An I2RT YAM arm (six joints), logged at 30 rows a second.
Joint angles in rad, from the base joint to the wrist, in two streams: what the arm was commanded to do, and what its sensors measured. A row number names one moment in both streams.
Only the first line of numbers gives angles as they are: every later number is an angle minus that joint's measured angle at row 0.
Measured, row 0:
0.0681, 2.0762, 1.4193, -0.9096, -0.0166, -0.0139
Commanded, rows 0 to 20:
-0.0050, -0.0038, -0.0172, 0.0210, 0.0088, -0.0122
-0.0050, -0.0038, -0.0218, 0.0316, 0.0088, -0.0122
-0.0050, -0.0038, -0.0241, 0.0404, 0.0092, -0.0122
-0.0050, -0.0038, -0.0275, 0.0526, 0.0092, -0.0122
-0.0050, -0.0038, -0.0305, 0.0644, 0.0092, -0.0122
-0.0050, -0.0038, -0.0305, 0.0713, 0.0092, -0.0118
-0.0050, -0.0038, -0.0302, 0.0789, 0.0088, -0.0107
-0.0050, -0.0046, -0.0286, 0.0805, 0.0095, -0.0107
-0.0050, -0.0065, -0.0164, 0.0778, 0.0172, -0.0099
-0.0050, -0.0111, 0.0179, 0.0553, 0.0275, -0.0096
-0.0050, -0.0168, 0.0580, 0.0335, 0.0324, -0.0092
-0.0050, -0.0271, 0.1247, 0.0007, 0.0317, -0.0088
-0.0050, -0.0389, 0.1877, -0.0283, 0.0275, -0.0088
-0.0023, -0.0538, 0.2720, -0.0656, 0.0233, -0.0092
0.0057, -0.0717, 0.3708, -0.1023, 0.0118, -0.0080
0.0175, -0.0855, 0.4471, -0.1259, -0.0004, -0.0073
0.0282, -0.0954, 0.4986, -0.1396, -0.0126, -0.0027
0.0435, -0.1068, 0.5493, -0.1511, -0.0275, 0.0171
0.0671, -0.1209, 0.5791, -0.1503, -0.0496, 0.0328
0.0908, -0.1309, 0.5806, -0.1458, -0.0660, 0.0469
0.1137, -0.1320, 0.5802, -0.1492, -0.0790, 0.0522
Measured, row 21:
0.0423, -0.0920, 0.5440, -0.1396, -0.0103, 0.0065
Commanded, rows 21 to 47:
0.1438, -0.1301, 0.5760, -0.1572, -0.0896, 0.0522
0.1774, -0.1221, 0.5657, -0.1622, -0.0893, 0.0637
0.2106, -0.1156, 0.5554, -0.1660, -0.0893, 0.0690
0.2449, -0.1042, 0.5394, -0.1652, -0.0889, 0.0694
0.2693, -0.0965, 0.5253, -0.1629, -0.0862, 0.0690
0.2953, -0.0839, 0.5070, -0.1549, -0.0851, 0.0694
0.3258, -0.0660, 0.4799, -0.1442, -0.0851, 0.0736
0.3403, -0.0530, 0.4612, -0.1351, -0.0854, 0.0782
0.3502, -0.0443, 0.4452, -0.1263, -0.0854, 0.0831
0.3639, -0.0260, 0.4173, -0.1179, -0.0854, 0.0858
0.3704, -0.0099, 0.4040, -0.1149, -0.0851, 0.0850
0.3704, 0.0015, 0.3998, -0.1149, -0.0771, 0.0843
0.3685, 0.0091, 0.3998, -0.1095, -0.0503, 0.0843
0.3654, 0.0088, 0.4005, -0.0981, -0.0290, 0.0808
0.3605, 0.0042, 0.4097, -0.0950, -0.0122, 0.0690
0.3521, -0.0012, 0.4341, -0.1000, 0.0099, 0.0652
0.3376, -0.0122, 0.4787, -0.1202, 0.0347, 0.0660
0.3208, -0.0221, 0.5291, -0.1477, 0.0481, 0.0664
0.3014, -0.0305, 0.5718, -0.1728, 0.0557, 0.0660
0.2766, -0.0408, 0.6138, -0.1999, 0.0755, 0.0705
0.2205, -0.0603, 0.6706, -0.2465, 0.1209, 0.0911
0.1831, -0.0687, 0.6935, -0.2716, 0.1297, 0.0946
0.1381, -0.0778, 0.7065, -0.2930, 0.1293, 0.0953
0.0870, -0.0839, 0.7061, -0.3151, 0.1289, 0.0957
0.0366, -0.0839, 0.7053, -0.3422, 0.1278, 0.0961
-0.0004, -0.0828, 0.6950, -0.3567, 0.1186, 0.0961
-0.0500, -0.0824, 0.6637, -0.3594, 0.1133, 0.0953
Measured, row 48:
0.0496, -0.0706, 0.6908, -0.3384, 0.0851, 0.0778
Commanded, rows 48 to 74:
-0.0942, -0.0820, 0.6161, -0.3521, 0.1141, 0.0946
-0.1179, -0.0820, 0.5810, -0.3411, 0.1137, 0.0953
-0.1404, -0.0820, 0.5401, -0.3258, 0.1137, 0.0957
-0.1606, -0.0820, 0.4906, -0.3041, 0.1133, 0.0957
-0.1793, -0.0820, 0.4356, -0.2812, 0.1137, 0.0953
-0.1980, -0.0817, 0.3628, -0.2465, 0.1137, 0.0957
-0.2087, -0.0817, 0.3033, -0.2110, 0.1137, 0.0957
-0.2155, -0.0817, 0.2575, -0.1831, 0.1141, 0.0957
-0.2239, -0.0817, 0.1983, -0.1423, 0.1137, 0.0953
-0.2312, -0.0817, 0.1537, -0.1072, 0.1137, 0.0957
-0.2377, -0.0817, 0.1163, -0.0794, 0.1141, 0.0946
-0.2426, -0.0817, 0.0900, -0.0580, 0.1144, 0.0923
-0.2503, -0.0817, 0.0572, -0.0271, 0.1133, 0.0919
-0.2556, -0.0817, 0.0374, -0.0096, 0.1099, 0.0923
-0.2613, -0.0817, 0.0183, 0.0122, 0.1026, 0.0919
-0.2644, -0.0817, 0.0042, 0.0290, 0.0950, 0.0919
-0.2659, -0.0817, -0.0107, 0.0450, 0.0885, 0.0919
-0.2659, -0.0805, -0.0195, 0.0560, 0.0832, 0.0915
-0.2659, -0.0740, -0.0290, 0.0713, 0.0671, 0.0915
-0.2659, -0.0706, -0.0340, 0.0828, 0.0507, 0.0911
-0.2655, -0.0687, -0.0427, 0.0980, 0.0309, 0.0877
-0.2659, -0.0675, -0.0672, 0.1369, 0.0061, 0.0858
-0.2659, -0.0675, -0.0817, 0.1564, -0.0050, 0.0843
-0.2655, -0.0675, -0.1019, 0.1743, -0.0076, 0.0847
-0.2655, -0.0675, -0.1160, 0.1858, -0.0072, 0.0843
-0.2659, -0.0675, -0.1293, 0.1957, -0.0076, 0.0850
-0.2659, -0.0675, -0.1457, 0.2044, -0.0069, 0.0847
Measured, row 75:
-0.2648, -0.0809, -0.1057, 0.1880, 0.0240, 0.0808
